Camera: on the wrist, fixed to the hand. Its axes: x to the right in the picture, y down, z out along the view.
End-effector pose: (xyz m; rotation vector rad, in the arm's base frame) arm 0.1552 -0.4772 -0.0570 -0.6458 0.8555 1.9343
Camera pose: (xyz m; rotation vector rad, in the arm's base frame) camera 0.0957 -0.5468 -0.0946 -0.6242 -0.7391 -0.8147
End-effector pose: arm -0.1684 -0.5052 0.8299 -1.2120 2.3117 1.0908
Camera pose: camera -0.2270 -0.5458 0.8986 -1.9316 -1.0970 -0.1345
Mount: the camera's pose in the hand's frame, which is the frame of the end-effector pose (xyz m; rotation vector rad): 0.0182 0.0659 -0.0716 -0.1820 -0.3298 -3.0770
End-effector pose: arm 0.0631 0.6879 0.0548 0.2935 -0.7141 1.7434
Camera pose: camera 0.0077 0.7358 -0.0118 0.7738 0.0283 -1.3014
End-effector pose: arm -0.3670 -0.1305 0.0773 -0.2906 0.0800 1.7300
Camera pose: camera -0.4235 -0.1405 -0.0033 0.0124 -0.5179 -1.3107
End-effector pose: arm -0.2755 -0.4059 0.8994 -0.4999 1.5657 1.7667
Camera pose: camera -0.3473 -0.4713 0.9187 -1.2152 -0.5651 -0.6213
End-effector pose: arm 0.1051 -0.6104 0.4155 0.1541 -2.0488 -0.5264
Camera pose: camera 0.1636 -0.5787 0.4888 -2.0964 -0.0164 1.4547
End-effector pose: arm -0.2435 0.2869 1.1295 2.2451 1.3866 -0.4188
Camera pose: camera -0.1754 0.3137 1.1961 1.5695 -2.4614 0.8904
